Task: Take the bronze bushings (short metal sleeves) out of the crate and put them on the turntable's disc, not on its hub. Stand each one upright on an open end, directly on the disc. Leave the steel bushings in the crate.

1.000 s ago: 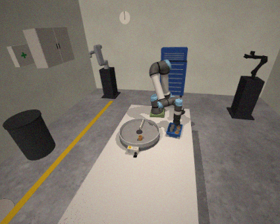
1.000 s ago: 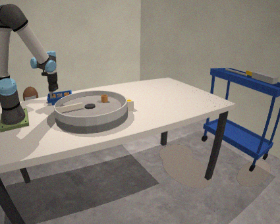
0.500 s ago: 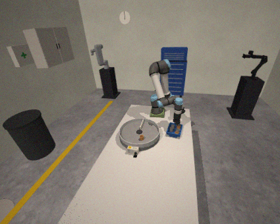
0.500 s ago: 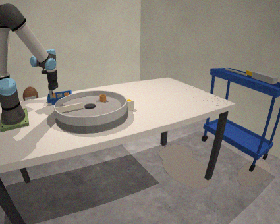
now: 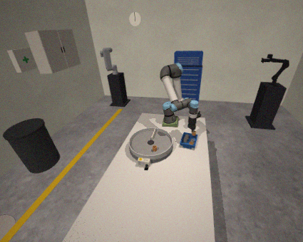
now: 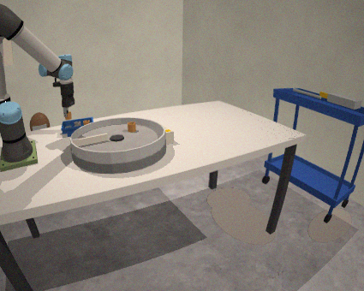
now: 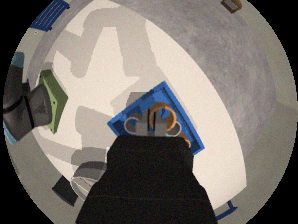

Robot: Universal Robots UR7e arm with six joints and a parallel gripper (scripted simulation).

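Now: the blue crate 6 cm ahead of my hand, 3 cm to the right of it and 8 cm below it. Also, from my hand: grey turntable: 19 cm ahead, 39 cm to the right, 5 cm below.
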